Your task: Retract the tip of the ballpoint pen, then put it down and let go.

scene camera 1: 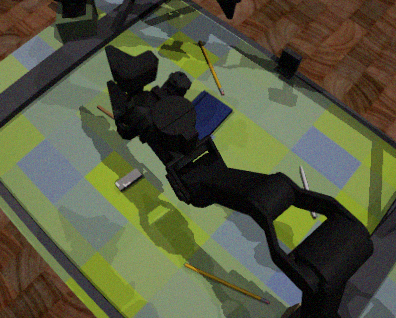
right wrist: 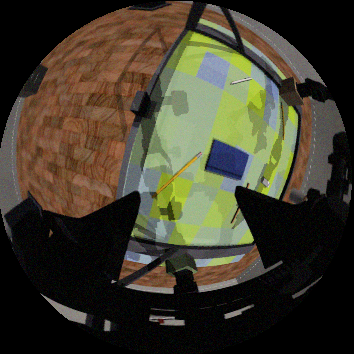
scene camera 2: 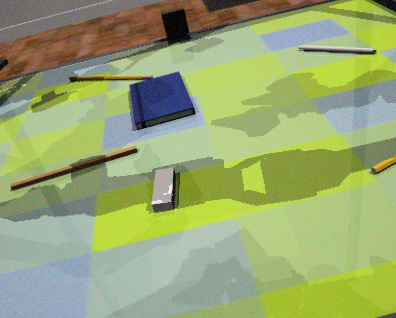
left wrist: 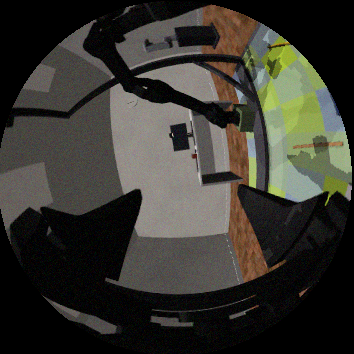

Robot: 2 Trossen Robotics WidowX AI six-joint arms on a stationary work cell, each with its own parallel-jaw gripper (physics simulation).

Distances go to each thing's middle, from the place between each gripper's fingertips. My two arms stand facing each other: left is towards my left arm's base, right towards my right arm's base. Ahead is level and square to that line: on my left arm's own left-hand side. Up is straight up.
Scene:
Now: the brown pencil (scene camera 2: 131, 150) 320 mm ahead of my right hand, 210 mm below it and 10 mm to the left of it. From my right hand the other things lie so: eraser (scene camera 2: 163, 196): 380 mm ahead, 210 mm below, 140 mm to the left.
Right now the eraser is 310 mm below my left hand, 60 mm to the left of it and 40 mm ahead of it. From my left hand the other things lie so: brown pencil: 320 mm below, 80 mm to the right, 20 mm behind.

